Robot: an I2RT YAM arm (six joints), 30 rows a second.
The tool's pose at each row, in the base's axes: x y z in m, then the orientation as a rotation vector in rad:
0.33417, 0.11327, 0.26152, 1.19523, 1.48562, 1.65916
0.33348, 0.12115, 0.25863, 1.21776, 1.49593, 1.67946
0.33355, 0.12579, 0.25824, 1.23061, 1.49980, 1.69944
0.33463, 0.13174, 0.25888, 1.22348, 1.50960, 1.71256
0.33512, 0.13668, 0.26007, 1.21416, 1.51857, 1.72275
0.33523, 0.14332, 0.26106, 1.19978, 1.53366, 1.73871
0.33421, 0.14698, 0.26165, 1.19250, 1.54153, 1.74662
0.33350, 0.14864, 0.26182, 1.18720, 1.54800, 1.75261
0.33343, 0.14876, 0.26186, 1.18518, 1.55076, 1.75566
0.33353, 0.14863, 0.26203, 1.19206, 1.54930, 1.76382
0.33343, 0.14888, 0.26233, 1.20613, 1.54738, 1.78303
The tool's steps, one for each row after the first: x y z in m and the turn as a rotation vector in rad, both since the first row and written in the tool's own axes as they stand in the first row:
0.00659, -0.00439, 0.00285, 0.01241, 0.01230, 0.02584
0.01057, -0.00564, 0.00492, 0.01666, 0.02372, 0.04532
0.01553, -0.00601, 0.00842, 0.01820, 0.03865, 0.04757
0.01996, -0.00573, 0.01094, 0.01885, 0.05186, 0.04684
0.02601, -0.00601, 0.01386, 0.02075, 0.07301, 0.04594
0.02979, -0.00626, 0.01448, 0.02193, 0.08373, 0.04544
0.03159, -0.00649, 0.01455, 0.02328, 0.09204, 0.04521
0.03173, -0.00649, 0.01454, 0.02387, 0.09584, 0.04556
0.03161, -0.00628, 0.01456, 0.02424, 0.09851, 0.05466
0.03194, -0.00605, 0.01457, 0.02539, 0.10613, 0.07467

